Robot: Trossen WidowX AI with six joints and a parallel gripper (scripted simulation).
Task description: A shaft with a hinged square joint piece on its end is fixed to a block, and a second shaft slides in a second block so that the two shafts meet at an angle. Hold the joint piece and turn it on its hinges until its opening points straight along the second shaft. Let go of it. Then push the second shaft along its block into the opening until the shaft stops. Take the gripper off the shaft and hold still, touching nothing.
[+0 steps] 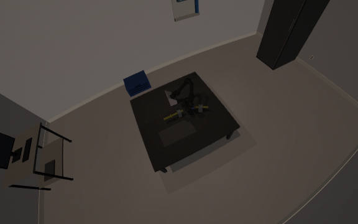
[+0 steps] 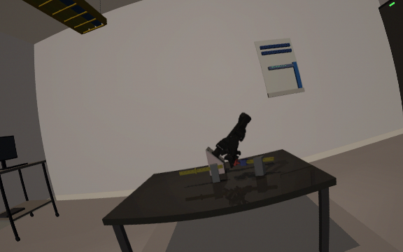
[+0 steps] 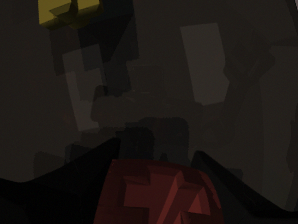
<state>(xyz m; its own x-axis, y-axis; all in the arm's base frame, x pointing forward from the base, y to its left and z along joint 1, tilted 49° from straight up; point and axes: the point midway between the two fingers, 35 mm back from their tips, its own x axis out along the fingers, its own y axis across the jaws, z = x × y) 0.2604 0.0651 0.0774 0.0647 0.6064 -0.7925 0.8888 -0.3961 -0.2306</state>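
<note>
The red square joint piece lies 30 mm above my gripper tip, 20 mm to the left of it and 10 mm ahead of it.
</note>
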